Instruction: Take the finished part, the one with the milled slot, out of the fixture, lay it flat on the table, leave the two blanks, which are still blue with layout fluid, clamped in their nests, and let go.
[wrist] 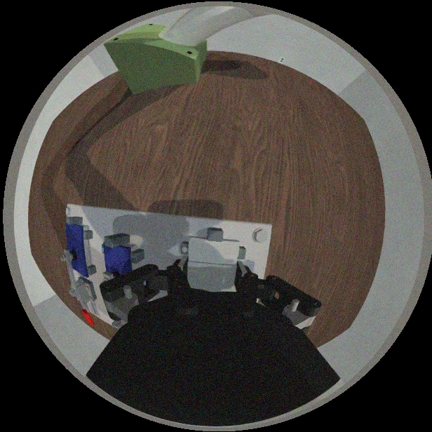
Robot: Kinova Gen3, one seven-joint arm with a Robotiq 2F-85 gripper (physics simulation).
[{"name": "gripper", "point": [211, 266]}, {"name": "finished part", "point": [211, 265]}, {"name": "blue blank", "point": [118, 258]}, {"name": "blue blank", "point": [74, 232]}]
